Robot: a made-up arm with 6 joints. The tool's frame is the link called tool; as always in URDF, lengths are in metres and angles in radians. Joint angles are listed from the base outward.
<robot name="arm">
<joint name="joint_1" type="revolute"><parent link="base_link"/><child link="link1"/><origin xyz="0 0 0.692" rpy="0 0 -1.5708"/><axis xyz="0 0 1"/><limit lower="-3.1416" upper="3.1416"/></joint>
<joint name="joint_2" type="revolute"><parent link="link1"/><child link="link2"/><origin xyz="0 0.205 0" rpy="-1.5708 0 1.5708"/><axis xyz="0 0 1"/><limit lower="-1.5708" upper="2.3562"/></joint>
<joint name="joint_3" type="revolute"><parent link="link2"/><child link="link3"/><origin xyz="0 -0.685 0" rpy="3.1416 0 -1.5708"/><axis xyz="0 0 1"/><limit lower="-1.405" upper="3.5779"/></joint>
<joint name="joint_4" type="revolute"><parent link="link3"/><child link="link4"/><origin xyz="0.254 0 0" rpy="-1.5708 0 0"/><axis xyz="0 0 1"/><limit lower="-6.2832" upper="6.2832"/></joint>
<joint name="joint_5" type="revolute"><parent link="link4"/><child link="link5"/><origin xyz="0 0 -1.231" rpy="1.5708 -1.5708 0"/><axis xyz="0 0 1"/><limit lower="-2.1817" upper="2.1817"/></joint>
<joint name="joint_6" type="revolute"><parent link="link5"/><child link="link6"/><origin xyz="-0.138 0 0" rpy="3.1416 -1.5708 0"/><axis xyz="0 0 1"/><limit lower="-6.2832" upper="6.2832"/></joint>
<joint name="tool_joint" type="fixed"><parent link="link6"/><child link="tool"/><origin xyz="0 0 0" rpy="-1.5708 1.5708 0"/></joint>
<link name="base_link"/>
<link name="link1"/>
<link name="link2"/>
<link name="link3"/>
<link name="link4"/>
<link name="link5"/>
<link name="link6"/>
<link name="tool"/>
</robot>
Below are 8 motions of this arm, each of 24 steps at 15 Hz.
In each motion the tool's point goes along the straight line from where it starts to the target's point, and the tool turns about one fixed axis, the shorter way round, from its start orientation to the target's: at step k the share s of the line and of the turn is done. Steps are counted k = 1, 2, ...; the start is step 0. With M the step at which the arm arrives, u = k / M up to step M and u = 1 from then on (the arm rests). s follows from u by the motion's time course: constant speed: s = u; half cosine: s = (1 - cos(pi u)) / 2; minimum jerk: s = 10 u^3 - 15 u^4 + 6 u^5.
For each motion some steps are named. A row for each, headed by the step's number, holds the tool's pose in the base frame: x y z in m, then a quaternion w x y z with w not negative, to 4 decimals.
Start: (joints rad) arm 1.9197 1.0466 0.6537 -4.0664 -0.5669 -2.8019
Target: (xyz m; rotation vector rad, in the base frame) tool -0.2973 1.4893 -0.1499 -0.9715 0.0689 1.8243
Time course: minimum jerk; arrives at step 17
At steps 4, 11, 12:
4: -0.6478 1.9979 0.7111 0.7124 0.1199 0.1614 0.6723
11: -0.3895 1.6231 0.0766 0.5852 -0.2724 0.0665 0.7609
12: -0.3571 1.5760 -0.0031 0.5608 -0.3195 0.0533 0.7620

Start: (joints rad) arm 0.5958 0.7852 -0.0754 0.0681 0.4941 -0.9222
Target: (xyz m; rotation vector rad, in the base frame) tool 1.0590 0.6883 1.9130 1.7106 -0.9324 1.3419
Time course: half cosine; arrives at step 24
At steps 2, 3, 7, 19, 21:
2: 1.4908 1.0155 0.3856 0.8684 0.3541 0.2758 0.2108
3: 1.4815 1.0085 0.4183 0.8652 0.3657 0.2626 0.2209
7: 1.4123 0.9561 0.6631 0.8296 0.4473 0.1608 0.2931
19: 1.1044 0.7227 1.7524 0.4563 0.6621 -0.3033 0.5112
21: 1.0757 0.7010 1.8539 0.4075 0.6675 -0.3426 0.5206

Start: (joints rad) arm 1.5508 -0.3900 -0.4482 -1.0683 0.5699 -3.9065
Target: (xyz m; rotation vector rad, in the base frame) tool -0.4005 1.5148 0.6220 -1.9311 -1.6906 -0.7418
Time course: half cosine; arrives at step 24
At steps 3, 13, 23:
3: 0.0726 1.3128 1.5018 0.7151 -0.4854 -0.3846 0.3243
13: -0.1867 1.4235 1.0196 0.4964 -0.6630 -0.5603 0.0003
23: -0.3984 1.5139 0.6259 0.2357 -0.7031 -0.6153 -0.2675

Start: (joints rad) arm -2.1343 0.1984 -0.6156 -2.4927 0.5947 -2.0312
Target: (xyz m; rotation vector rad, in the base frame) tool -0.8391 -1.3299 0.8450 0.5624 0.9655 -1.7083
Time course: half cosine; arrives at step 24
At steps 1, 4, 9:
1: -0.7894 -1.1623 0.5190 0.5254 0.1276 0.8110 -0.2233
4: -0.7926 -1.1729 0.5395 0.5322 0.1366 0.7942 -0.2595
9: -0.8046 -1.2136 0.6186 0.5498 0.1688 0.7168 -0.3942

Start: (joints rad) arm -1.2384 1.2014 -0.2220 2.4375 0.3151 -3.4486
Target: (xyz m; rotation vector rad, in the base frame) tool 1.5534 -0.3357 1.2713 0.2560 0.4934 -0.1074
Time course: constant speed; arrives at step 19
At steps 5, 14, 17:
5: 0.7317 -0.9613 0.0578 0.5347 0.6124 0.3467 -0.4678
14: 1.2599 -0.5591 0.8379 0.8678 0.3269 0.3029 -0.2199
17: 1.4360 -0.4251 1.0979 0.9322 0.2087 0.2698 -0.1210

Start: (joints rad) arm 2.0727 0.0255 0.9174 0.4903 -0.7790 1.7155
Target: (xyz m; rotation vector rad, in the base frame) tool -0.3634 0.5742 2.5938 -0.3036 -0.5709 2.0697
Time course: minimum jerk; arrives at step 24
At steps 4, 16, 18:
4: -0.4040 0.8245 2.5198 0.4041 -0.5041 -0.6612 0.3813
16: -0.3722 0.6287 2.5777 0.4766 -0.2210 -0.3471 0.7769
18: -0.3678 0.6011 2.5859 0.4737 -0.1723 -0.2901 0.8135

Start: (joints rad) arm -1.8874 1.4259 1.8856 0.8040 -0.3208 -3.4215
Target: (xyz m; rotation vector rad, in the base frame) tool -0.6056 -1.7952 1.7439 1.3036 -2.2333 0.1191
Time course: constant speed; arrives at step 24
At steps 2, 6, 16, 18, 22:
2: -0.6497 -1.8864 1.6081 0.2093 0.4544 -0.8572 -0.1221
6: -0.6417 -1.8698 1.6328 0.2215 0.4611 -0.8544 -0.0920
16: -0.6216 -1.8284 1.6945 0.2508 0.4754 -0.8431 -0.0164
18: -0.6176 -1.8201 1.7069 0.2564 0.4778 -0.8402 -0.0012
22: -0.6096 -1.8035 1.7316 0.2675 0.4824 -0.8336 0.0291

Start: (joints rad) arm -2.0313 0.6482 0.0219 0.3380 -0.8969 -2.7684
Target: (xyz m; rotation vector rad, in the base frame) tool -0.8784 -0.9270 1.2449 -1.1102 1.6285 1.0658
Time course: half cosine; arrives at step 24
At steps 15, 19, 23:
15: -0.8606 -1.1268 1.0426 0.4316 -0.4471 0.6145 0.4860
19: -0.8725 -0.9939 1.1772 0.4344 -0.4467 0.6413 0.4478
23: -0.8782 -0.9298 1.2421 0.4354 -0.4461 0.6538 0.4290

